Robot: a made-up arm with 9 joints.
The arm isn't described. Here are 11 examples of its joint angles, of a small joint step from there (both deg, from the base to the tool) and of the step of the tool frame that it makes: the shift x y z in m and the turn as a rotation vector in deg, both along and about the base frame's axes.
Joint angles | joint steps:
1: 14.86 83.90 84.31 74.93 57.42 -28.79 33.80 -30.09 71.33 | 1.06 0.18 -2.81 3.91 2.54 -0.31 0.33 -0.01 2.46
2: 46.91 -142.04 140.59 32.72 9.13 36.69 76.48 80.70 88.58 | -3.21 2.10 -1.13 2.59 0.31 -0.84 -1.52 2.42 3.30
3: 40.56 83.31 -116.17 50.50 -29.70 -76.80 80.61 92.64 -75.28 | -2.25 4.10 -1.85 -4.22 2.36 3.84 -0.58 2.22 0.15
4: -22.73 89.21 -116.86 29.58 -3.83 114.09 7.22 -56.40 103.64 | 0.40 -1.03 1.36 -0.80 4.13 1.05 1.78 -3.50 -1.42
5: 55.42 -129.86 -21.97 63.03 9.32 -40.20 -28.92 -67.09 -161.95 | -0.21 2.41 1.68 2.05 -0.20 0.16 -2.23 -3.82 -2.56
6: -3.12 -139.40 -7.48 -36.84 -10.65 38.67 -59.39 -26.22 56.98 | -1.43 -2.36 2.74 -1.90 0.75 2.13 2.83 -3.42 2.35
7: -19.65 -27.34 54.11 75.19 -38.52 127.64 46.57 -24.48 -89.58 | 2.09 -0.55 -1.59 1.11 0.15 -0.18 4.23 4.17 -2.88
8: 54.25 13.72 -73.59 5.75 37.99 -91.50 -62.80 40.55 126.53 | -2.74 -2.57 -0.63 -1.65 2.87 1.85 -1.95 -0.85 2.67
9: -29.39 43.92 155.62 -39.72 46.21 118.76 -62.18 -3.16 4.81 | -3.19 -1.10 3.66 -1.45 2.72 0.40 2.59 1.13 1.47
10: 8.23 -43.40 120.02 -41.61 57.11 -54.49 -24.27 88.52 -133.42 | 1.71 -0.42 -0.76 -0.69 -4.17 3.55 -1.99 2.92 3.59
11: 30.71 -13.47 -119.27 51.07 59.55 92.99 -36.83 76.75 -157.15 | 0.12 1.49 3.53 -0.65 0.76 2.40 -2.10 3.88 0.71
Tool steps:
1: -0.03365 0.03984 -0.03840 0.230 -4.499 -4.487
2: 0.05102 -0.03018 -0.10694 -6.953 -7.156 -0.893
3: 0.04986 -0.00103 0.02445 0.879 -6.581 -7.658
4: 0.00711 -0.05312 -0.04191 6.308 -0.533 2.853
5: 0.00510 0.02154 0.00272 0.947 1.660 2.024
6: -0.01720 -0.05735 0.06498 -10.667 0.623 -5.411
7: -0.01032 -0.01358 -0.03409 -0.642 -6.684 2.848
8: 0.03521 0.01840 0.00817 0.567 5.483 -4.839
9: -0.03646 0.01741 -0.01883 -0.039 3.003 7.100
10: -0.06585 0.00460 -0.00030 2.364 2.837 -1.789
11: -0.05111 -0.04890 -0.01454 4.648 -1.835 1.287
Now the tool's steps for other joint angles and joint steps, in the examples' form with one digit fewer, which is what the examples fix.
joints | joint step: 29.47 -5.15 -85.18 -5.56 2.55 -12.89 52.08 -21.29 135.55 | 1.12 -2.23 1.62 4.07 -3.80 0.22 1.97 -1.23 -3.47
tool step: 0.0246 -0.0064 0.0036 5.92 1.70 4.19
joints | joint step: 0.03 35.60 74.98 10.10 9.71 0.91 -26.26 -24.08 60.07 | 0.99 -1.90 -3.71 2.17 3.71 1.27 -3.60 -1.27 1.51
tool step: -0.0103 0.0140 -0.0043 -1.86 -1.86 3.66
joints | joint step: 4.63 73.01 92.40 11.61 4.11 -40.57 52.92 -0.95 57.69 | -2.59 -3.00 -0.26 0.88 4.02 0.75 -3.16 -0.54 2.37
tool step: 0.0006 0.0693 0.0279 -7.22 -2.59 0.35
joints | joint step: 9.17 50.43 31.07 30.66 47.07 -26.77 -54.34 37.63 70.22 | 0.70 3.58 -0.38 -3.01 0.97 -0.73 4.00 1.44 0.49
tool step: 0.0184 -0.0045 0.0140 2.72 -3.25 -5.31
